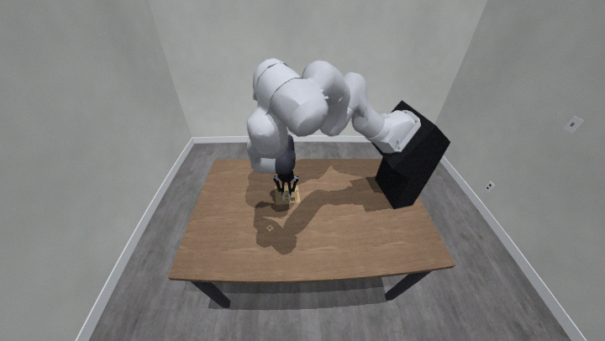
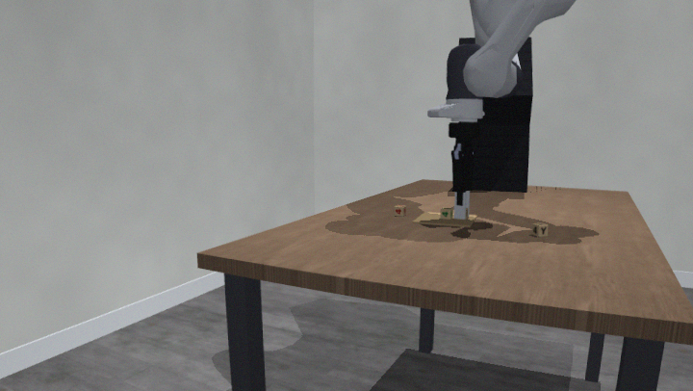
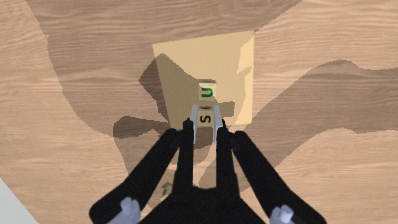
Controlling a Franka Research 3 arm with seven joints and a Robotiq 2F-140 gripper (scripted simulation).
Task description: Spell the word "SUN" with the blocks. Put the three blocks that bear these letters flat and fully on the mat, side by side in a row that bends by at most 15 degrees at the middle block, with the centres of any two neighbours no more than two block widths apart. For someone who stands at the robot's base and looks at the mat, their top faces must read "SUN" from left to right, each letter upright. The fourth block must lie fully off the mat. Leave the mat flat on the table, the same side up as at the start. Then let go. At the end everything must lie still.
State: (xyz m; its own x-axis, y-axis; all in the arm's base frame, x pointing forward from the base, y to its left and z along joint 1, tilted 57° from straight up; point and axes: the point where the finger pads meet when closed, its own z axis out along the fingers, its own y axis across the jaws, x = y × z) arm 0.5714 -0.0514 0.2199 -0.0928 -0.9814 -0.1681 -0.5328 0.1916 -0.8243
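Right now my hand is 20 mm above the S block. Round my hand: U block 10 mm behind, 40 mm to the right, 30 mm below; tan mat 10 mm behind, 40 mm to the right, 40 mm below.
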